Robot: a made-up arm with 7 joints.
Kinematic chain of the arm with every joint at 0, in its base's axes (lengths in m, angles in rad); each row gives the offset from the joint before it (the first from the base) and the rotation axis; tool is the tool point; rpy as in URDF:
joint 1: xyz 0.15 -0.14 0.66 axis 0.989 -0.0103 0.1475
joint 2: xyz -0.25 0.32 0 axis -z
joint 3: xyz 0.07 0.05 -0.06 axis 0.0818 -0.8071 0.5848
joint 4: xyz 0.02 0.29 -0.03 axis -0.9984 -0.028 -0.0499
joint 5: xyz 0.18 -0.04 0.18 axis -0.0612 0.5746 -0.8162
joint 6: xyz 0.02 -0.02 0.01 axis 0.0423 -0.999 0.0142
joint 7: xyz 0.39 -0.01 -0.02 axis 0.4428 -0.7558 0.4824
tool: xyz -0.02 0.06 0.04 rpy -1.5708 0 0
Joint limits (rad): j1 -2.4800..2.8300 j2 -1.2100..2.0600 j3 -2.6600..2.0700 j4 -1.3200..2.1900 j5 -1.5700..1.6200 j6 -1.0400..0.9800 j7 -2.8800..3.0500
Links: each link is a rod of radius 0.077 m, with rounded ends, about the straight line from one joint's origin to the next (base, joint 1, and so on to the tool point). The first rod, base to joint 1, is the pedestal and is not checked.
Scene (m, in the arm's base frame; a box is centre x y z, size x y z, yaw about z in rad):
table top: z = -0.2
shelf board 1: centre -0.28 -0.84 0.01 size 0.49 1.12 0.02 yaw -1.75
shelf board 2: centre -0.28 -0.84 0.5 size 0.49 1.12 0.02 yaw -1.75
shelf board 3: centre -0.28 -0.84 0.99 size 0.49 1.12 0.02 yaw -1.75
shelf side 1: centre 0.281 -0.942 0.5 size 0.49 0.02 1 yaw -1.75
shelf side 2: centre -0.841 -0.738 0.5 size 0.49 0.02 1 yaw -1.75
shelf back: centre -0.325 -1.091 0.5 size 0.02 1.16 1 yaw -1.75
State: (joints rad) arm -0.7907 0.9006 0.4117 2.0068 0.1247 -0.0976 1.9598
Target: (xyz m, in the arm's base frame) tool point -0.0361 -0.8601 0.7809
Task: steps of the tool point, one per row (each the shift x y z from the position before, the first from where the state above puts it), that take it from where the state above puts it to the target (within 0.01 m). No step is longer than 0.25 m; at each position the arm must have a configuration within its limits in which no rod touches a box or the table.
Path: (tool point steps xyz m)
1: -0.0400 -0.1908 0.0767
2: -0.0971 -0.1622 0.0718
3: -0.1389 -0.1236 0.0533
4: -0.1607 -0.0821 0.0241
5: -0.1619 -0.0451 -0.0111
6: -0.0484 -0.1313 0.0333
7: -0.0361 -0.1239 0.0037
8: -0.0128 -0.1067 -0.0161
9: 0.0170 -0.0810 -0.0209

